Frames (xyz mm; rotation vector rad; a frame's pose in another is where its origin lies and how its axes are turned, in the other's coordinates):
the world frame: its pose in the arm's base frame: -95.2 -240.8 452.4 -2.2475 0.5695 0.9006
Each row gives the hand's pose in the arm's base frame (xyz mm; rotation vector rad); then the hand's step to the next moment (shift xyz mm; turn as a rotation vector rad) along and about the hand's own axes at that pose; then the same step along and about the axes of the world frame.
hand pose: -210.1 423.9 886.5 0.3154 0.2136 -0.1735
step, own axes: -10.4 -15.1 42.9 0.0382 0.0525 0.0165
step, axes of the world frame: -27.1 6.6 -37.4 0.0123 -0.0654 -0.0075
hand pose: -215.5 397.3 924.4 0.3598 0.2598 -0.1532
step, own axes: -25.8 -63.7 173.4 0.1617 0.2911 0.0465
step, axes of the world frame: -84.6 25.4 -164.3 0.0458 -0.3328 0.0141
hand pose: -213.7 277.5 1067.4 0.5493 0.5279 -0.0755
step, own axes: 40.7 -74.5 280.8 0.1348 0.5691 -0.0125
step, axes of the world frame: 23.6 -3.0 -292.4 -0.0648 -0.5646 0.1389
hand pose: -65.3 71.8 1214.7 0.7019 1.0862 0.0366
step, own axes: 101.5 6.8 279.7 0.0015 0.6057 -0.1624
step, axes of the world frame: 203.5 -96.1 -194.7 -0.2533 -0.5338 0.2101
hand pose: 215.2 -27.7 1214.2 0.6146 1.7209 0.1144
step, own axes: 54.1 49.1 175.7 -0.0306 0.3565 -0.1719
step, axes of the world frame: 166.3 -89.9 -21.8 -0.2294 -0.2963 0.1310
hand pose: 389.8 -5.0 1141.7 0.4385 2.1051 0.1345
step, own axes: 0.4 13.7 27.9 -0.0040 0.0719 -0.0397
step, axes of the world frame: 24.9 -18.5 2.3 -0.0507 -0.0579 0.0290
